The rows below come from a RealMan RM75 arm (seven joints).
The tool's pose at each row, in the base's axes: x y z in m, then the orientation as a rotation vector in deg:
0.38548 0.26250 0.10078 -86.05 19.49 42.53
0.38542 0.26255 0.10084 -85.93 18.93 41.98
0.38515 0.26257 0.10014 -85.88 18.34 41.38
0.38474 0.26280 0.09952 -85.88 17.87 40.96
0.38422 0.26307 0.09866 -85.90 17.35 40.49
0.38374 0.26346 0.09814 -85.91 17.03 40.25
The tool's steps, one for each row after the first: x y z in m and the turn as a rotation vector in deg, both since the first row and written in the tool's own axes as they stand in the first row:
-0.00007 -0.00001 0.00007 0.15 -0.08 -0.71
0.00018 0.00069 0.00010 0.24 -0.12 -1.48
0.00032 0.00141 0.00037 0.25 -0.16 -2.05
0.00054 0.00238 0.00069 0.26 -0.21 -2.68
0.00060 0.00304 0.00114 0.24 -0.26 -3.04

